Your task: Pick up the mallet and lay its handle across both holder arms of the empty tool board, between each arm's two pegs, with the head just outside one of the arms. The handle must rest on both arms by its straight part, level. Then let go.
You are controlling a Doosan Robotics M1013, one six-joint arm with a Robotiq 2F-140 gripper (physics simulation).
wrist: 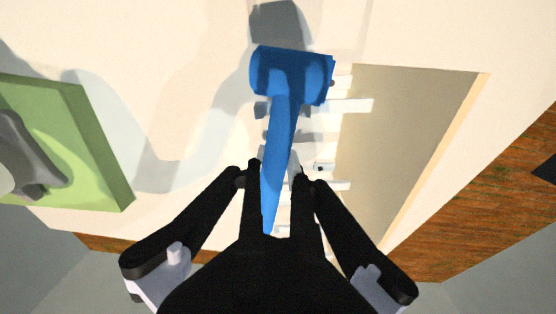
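Where they show: gripper, fingertip midpoint: [276, 155]; arm's base at its link origin: [4, 149].
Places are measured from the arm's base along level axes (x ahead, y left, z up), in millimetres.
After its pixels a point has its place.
Note:
The blue mallet [291, 75] @[x 597, y 188, z 74 mm] has its head at the upper middle of the wrist view. Its handle runs down between the fingers, over the white holder parts. My gripper [276, 155] @[x 589, y 83, z 66 mm] is shut on the mallet's handle. The tool board [410, 125] @[x 715, y 159, z 110 mm] is a beige panel right of the mallet, with white arms along its left edge. One holder arm [352, 105] @[x 688, y 156, z 35 mm] reaches leftward just below the head, with a grey peg [261, 110] @[x 564, y 141, z 48 mm] left of the handle. Another white arm [336, 185] @[x 710, y 7, z 35 mm] shows right of the fingers. The fingers and handle hide parts of the arms; whether the handle touches them I cannot tell.
A green block [100, 150] @[x 181, y -8, z -37 mm] with a grey object [32, 155] @[x 83, y 0, z 11 mm] on it lies at the left. The cream table top [190, 45] @[x 429, y 209, z -62 mm] carries shadows. A brown wood surface [480, 200] with a dark patch is at the lower right.

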